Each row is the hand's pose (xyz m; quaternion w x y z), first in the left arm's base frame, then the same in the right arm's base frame.
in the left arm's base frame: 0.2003 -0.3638 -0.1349 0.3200 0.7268 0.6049 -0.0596
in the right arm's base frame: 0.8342 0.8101 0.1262 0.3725 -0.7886 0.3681 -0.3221
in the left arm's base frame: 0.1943 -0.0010 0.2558 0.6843 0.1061 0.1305 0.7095
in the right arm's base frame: 0.4586 0.4797 0.3106 0.5648 0.4622 -0.6554 -0.1944
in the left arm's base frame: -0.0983 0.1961 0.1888 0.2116 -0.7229 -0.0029 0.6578
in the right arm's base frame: 0.5161 0.4696 0.6650 0.9840 -0.1222 -0.0154 -0.1284
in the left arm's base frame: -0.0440 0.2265 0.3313 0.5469 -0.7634 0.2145 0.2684
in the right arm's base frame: 0.3784 0.4061 0.6306 0.8627 0.3145 0.2704 -0.2893
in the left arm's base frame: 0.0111 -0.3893 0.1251 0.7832 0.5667 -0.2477 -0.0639
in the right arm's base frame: 0.5628 0.9139 0.2661 0.3137 -0.5120 0.5201 0.6074
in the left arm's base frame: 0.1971 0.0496 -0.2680 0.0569 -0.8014 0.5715 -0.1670
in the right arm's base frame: 0.9833 0.4691 0.3501 0.5582 0.2779 0.7595 0.1855
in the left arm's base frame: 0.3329 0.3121 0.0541 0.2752 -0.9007 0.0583 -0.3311
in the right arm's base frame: 0.6805 0.1542 0.3633 0.4756 0.0967 0.7928 -0.3687
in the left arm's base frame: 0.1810 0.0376 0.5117 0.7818 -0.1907 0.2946 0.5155
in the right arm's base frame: 0.2041 0.4372 0.3348 0.6918 0.6097 -0.3054 -0.2376
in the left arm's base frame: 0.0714 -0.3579 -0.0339 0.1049 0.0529 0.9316 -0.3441
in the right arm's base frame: 0.7262 0.8660 0.2359 0.0812 -0.7622 -0.3837 -0.5149
